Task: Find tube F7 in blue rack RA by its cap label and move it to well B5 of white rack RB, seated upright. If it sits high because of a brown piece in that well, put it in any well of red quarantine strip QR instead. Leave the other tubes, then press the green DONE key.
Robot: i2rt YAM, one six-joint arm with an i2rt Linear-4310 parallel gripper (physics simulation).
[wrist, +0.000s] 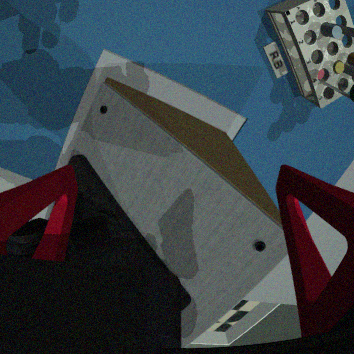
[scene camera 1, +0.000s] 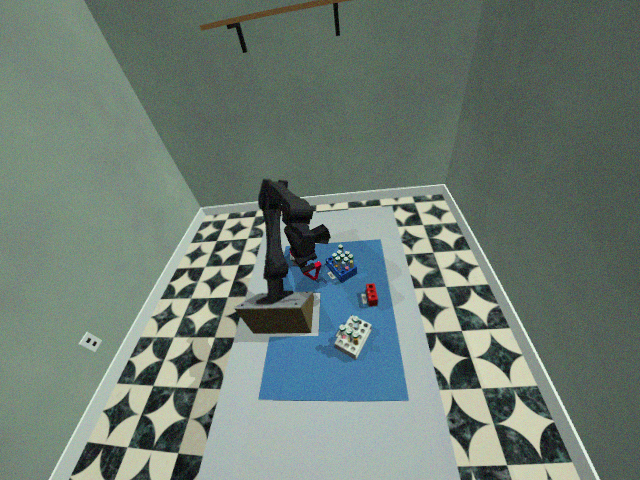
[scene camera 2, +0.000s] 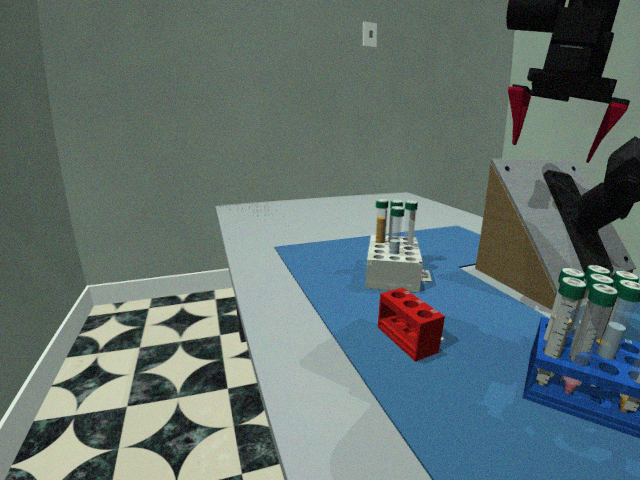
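Seen in the pictures: gripper, fingertip midpoint: (wrist: pixel 176 176) (scene camera 1: pixel 310 271) (scene camera 2: pixel 549 153); arm's base, origin of the base link: (wrist: pixel 115 239) (scene camera 1: pixel 276 297) (scene camera 2: pixel 575 221).
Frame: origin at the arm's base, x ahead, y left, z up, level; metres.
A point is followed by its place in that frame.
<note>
Blue rack RA (scene camera 1: pixel 345 275) {x 0.254, y 0.178, z -0.072 m} (scene camera 2: pixel 532 364) {x 0.290, y 0.206, z -0.075 m} holds several upright green-capped tubes; I cannot read F7 on any cap. White rack RB (scene camera 1: pixel 347 349) {x 0.293, y -0.152, z -0.057 m} (scene camera 2: pixel 392 275) {x 0.336, y -0.035, z -0.081 m} (wrist: pixel 295 50) {x 0.281, y -0.077, z -0.093 m} holds several green-capped tubes, with other wells open; I cannot tell whether B5 holds a brown piece. Red strip QR (scene camera 1: pixel 373 299) {x 0.378, y 0.056, z -0.057 m} (scene camera 2: pixel 430 335) {x 0.364, y 0.130, z -0.076 m} stands between the racks with its three wells empty. My gripper (scene camera 1: pixel 314 273) {x 0.151, y 0.049, z 0.117 m} (scene camera 2: pixel 551 152) {x 0.151, y 0.049, z 0.117 m} (wrist: pixel 176 176) {x 0.151, y 0.049, z 0.117 m} is open and empty, high above the table near the arm's base, beside RA in scene camera 1. The green DONE key cannot be made out.
The wedge-shaped arm base (scene camera 1: pixel 279 320) {x 0.041, y -0.094, z 0.002 m} (scene camera 2: pixel 509 242) {x 0.133, y -0.015, z -0.035 m} (wrist: pixel 185 145) {x 0.130, y 0.003, z 0.002 m} lies below the gripper in the wrist view. The racks stand on a blue mat (scene camera 1: pixel 330 382) {x 0.241, y -0.253, z -0.107 m} (scene camera 2: pixel 465 413) {x 0.369, y 0.215, z -0.107 m} on the grey table (scene camera 1: pixel 330 439) {x 0.263, y -0.413, z -0.110 m}. An RB label (wrist: pixel 275 60) {x 0.255, y -0.070, z -0.104 m} lies beside the white rack.
</note>
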